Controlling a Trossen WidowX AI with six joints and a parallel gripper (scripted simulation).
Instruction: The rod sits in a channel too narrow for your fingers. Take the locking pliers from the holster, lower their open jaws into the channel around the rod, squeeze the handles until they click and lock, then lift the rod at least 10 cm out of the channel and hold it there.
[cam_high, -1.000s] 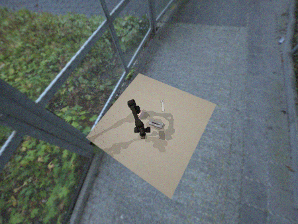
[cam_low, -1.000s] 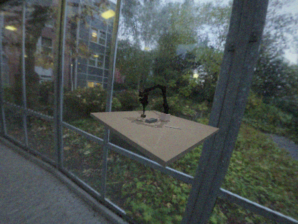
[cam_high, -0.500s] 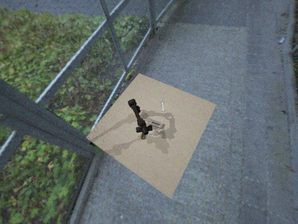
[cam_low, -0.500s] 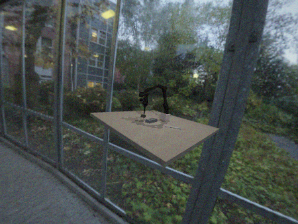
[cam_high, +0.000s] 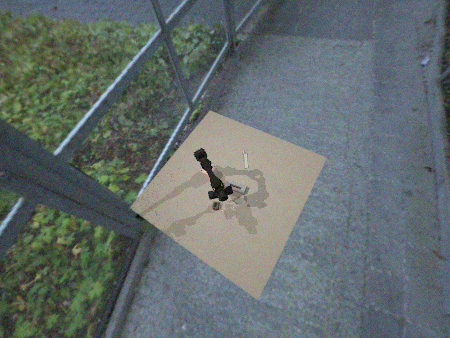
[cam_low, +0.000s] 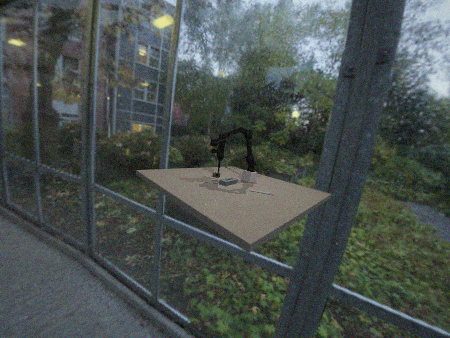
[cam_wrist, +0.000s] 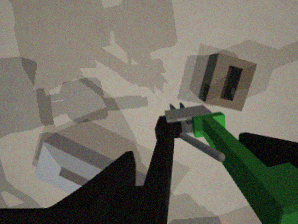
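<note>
Now: gripper tip 16 cm to the right of the grey block, 12 cm above it and 2 cm short of it. The rest, counted from my gripper tip: white bar: 48 cm to the left, 14 cm below, 6 cm behind; then dark holster: 13 cm below, 7 cm to the right, 4 cm behind; then dark rod: 16 cm to the left, 13 cm below, 2 cm ahead.
</note>
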